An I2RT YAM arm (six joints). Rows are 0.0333 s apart.
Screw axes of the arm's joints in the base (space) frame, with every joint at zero. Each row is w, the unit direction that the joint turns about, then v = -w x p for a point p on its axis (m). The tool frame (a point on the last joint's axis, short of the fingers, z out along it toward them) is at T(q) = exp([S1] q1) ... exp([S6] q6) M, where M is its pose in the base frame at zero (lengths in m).
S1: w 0 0 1 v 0 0 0
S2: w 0 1 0 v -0.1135 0 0.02
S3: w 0 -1 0 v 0.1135 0 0.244
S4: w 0 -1 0 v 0.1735 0 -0.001
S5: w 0 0 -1 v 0 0.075 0
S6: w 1 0 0 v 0 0.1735 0
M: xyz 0.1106 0 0.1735 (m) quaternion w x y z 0.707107 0 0.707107 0
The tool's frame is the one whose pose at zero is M.
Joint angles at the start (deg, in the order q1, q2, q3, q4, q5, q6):
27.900 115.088 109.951 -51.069 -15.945 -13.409
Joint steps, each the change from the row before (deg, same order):
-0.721 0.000 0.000 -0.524 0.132 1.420
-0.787 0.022 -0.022 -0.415 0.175 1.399
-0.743 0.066 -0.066 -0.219 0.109 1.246
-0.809 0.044 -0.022 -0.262 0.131 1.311
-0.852 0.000 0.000 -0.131 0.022 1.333
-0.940 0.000 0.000 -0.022 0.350 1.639
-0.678 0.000 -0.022 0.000 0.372 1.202
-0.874 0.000 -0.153 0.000 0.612 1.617
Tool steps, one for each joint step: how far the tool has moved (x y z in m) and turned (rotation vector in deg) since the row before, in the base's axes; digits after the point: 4 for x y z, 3 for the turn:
0.0020 -0.0053 -0.0006 0.150 1.107 -1.932
0.0024 -0.0057 -0.0007 0.147 1.013 -2.011
0.0025 -0.0052 -0.0011 0.198 0.860 -1.812
0.0025 -0.0058 -0.0007 0.222 0.854 -1.947
0.0026 -0.0060 -0.0001 0.404 0.716 -1.953
0.0031 -0.0067 -0.0001 0.316 0.630 -2.467
0.0022 -0.0050 -0.0002 0.149 0.420 -1.861
0.0027 -0.0065 -0.0009 0.079 0.629 -2.527

